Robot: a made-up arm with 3 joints. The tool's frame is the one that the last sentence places. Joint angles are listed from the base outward.
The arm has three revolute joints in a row. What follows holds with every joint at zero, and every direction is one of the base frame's. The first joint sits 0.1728 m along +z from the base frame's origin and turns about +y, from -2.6 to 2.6 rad. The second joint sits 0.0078 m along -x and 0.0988 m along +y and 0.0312 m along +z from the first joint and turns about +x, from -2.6 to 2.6 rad. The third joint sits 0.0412 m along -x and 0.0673 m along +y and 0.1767 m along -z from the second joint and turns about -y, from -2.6 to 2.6 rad. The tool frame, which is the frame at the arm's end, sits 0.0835 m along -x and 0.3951 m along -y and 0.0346 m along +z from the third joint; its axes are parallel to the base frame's.
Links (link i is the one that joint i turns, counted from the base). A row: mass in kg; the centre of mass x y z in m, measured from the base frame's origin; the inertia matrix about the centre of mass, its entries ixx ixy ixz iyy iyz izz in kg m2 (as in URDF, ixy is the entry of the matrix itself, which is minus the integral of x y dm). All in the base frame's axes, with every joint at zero. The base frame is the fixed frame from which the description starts. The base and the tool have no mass.
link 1: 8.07; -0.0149 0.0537 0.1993; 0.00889 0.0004 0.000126 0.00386 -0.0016 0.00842
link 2: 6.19; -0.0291 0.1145 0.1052; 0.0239 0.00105 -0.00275 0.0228 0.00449 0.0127
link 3: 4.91; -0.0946 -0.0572 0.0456; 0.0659 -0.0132 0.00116 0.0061 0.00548 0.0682
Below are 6 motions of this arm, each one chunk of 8 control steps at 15 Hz.
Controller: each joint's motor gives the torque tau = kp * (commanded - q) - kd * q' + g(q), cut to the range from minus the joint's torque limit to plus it. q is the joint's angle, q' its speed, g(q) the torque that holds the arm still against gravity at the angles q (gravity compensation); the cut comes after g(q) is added. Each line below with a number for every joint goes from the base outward.
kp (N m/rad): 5.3 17 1.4
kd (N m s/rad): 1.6 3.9 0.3
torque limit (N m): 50 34 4.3
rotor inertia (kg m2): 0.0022 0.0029 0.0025
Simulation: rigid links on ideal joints. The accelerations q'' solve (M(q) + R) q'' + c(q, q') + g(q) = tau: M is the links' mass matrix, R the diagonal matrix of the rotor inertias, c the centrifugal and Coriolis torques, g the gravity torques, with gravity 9.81 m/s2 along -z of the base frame. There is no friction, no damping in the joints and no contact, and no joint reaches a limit. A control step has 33 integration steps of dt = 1/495 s. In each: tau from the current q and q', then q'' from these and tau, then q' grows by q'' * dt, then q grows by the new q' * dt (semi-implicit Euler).
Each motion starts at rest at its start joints. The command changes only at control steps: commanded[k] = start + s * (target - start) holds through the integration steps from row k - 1 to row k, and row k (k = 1, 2, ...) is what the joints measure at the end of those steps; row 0 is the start. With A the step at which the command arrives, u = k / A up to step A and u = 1 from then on. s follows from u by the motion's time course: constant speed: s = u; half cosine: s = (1 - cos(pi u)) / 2; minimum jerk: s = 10 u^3 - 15 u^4 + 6 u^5; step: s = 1 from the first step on.
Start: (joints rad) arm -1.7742 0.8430 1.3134
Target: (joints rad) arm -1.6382 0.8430 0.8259
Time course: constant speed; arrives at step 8
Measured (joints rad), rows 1 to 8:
1: -1.7751 0.8435 1.3041
2: -1.7760 0.8443 1.2842
3: -1.7754 0.8450 1.2551
4: -1.7727 0.8455 1.2181
5: -1.7672 0.8459 1.1745
6: -1.7589 0.8460 1.1254
7: -1.7476 0.8460 1.0717
8: -1.7337 0.8458 1.0144

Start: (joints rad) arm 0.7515 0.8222 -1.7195
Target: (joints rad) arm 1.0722 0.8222 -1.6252
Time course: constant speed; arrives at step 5
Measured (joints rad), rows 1 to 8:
1: 0.7552 0.8218 -1.7231
2: 0.7658 0.8214 -1.7274
3: 0.7847 0.8211 -1.7291
4: 0.8123 0.8209 -1.7264
5: 0.8482 0.8210 -1.7187
6: 0.8879 0.8216 -1.7027
7: 0.9271 0.8223 -1.6814
8: 0.9632 0.8228 -1.6591

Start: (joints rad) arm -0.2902 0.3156 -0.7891
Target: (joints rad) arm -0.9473 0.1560 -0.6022
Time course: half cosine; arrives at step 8
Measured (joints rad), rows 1 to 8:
1: -0.2919 0.3149 -0.7864
2: -0.3002 0.3115 -0.7754
3: -0.3205 0.3035 -0.7535
4: -0.3567 0.2901 -0.7223
5: -0.4100 0.2716 -0.6869
6: -0.4781 0.2498 -0.6532
7: -0.5558 0.2273 -0.6268
8: -0.6352 0.2074 -0.6117

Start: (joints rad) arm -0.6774 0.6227 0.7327
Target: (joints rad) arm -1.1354 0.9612 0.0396
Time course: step
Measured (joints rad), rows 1 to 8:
1: -0.7103 0.6635 0.5421
2: -0.7560 0.7260 0.3432
3: -0.8061 0.7851 0.2240
4: -0.8606 0.8354 0.1647
5: -0.9166 0.8761 0.1404
6: -0.9700 0.9076 0.1323
7: -1.0181 0.9307 0.1291
8: -1.0592 0.9466 0.1251

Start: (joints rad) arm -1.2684 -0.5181 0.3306
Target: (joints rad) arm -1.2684 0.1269 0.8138
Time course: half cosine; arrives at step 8
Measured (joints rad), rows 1 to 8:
1: -1.2670 -0.5159 0.3300
2: -1.2613 -0.5055 0.3291
3: -1.2499 -0.4804 0.3324
4: -1.2343 -0.4365 0.3470
5: -1.2184 -0.3736 0.3799
6: -1.2066 -0.2956 0.4349
7: -1.2021 -0.2092 0.5105
8: -1.2063 -0.1233 0.5985

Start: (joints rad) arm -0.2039 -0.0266 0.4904
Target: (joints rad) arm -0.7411 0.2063 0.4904
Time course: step
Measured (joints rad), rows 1 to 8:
1: -0.2295 -0.0079 0.4288
2: -0.2815 0.0258 0.3759
3: -0.3451 0.0627 0.3695
4: -0.4129 0.0989 0.3957
5: -0.4796 0.1321 0.4367
6: -0.5422 0.1607 0.4800
7: -0.5986 0.1840 0.5179
8: -0.6479 0.2017 0.5472

